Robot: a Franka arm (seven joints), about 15 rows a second.
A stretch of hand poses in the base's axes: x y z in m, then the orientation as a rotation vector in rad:
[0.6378 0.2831 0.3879 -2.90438 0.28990 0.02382]
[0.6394 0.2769 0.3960 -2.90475 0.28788 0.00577]
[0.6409 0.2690 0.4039 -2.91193 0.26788 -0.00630]
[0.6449 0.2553 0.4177 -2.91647 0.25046 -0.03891]
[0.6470 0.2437 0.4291 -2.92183 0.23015 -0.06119]
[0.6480 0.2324 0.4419 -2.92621 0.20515 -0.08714]
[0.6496 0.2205 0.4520 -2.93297 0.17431 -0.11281]
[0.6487 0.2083 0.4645 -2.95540 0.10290 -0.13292]
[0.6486 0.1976 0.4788 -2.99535 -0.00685 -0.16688]
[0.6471 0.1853 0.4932 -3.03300 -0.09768 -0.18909]
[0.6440 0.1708 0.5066 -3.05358 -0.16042 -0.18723]
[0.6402 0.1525 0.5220 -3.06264 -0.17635 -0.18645]
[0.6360 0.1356 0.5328 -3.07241 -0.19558 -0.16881]
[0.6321 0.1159 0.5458 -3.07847 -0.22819 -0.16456]
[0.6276 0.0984 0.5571 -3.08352 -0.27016 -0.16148]
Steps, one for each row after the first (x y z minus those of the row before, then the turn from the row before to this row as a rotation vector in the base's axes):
[0.0016 -0.0062 0.0081 -0.00130 -0.01230 0.00002]
[0.0015 -0.0079 0.0079 -0.00615 -0.00916 0.01302]
[0.0040 -0.0137 0.0138 -0.00536 -0.02293 0.00959]
[0.0021 -0.0116 0.0114 -0.00560 -0.01608 0.01229]
[0.0010 -0.0113 0.0128 -0.00497 -0.01892 0.01512]
[0.0016 -0.0119 0.0101 -0.00751 -0.01888 0.01907]
[-0.0009 -0.0122 0.0125 -0.02263 -0.01658 0.04651]
[-0.0001 -0.0107 0.0143 -0.04383 -0.02658 0.06978]
[-0.0015 -0.0123 0.0144 -0.04355 -0.01747 0.05621]
[-0.0031 -0.0145 0.0134 -0.02551 -0.00074 0.03902]
[-0.0038 -0.0183 0.0154 -0.01046 -0.00004 0.00944]
[-0.0042 -0.0169 0.0108 -0.01126 0.01080 0.01186]
[-0.0039 -0.0197 0.0130 -0.00931 0.00184 0.02041]
[-0.0045 -0.0175 0.0113 -0.00975 0.00087 0.02633]

